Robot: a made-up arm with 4 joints.
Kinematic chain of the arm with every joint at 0, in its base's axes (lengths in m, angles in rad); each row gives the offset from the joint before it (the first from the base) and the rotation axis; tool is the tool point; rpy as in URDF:
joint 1: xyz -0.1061 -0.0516 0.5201 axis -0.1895 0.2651 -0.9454
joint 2: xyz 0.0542 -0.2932 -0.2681 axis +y
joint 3: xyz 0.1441 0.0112 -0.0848 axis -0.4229 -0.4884 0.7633
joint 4: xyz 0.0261 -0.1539 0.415 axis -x
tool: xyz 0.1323 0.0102 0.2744 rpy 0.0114 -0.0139 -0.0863
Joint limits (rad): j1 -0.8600..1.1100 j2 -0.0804..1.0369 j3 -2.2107..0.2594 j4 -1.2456..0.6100
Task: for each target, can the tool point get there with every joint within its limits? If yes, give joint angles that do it. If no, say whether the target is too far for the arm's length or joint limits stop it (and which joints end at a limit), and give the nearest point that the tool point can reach.
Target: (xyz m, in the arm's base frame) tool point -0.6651 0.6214 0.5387
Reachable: no: joint limits stop it (at a limit: joint 1, joint 3, joint 4) | nearest point -0.9079 -0.1414 0.5744 | short by 0.801 m
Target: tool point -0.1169 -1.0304 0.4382
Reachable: yes | joints 0.1640 0.1438 -1.5800 -0.2865
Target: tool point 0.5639 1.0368 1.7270
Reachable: no: too far | nearest point 0.4471 0.1510 0.7698 | short by 1.309 m
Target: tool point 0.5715 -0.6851 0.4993
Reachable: yes | joints -0.1704 0.5256 -0.5357 -0.3560
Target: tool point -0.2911 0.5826 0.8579
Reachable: no: joint limits stop it (at a limit: joint 1, joint 3, joint 4) | nearest point 0.2692 0.0679 0.8186 | short by 0.762 m
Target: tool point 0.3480 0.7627 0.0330
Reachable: no: joint limits stop it (at a limit: joint 1, joint 2, joint 4) | nearest point 0.5556 0.3053 0.4619 | short by 0.661 m
